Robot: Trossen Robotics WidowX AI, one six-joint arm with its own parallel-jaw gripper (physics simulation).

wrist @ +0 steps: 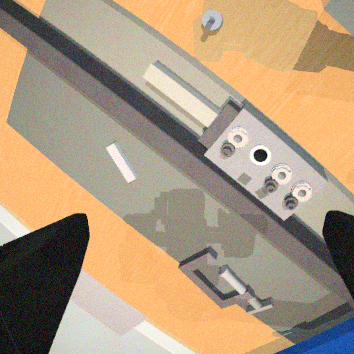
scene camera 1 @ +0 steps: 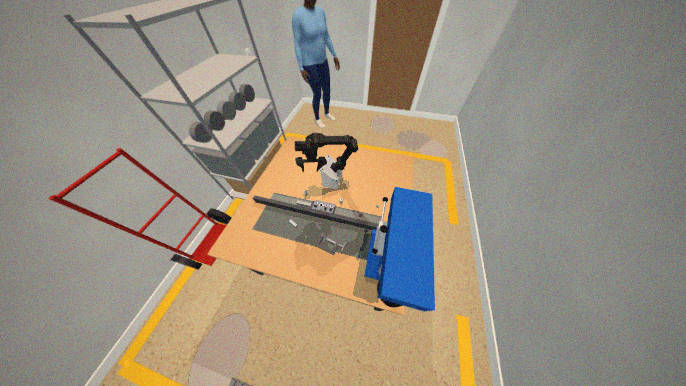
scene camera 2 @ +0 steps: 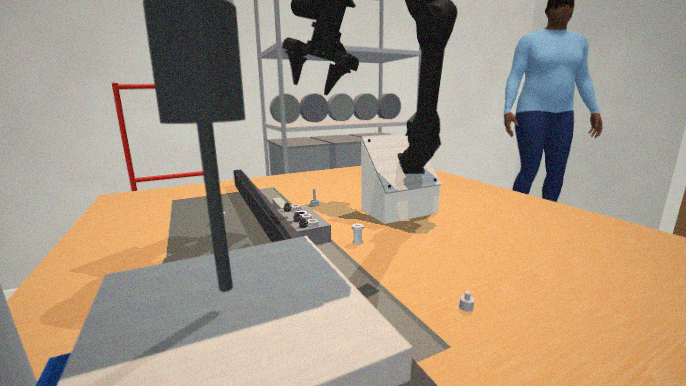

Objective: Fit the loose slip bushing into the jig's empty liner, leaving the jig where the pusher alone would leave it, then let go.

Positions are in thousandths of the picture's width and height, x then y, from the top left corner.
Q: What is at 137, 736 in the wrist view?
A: The gripper.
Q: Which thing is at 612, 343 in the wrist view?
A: A pusher.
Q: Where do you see a clamp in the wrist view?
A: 532, 756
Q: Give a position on a jig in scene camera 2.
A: At 469, 608
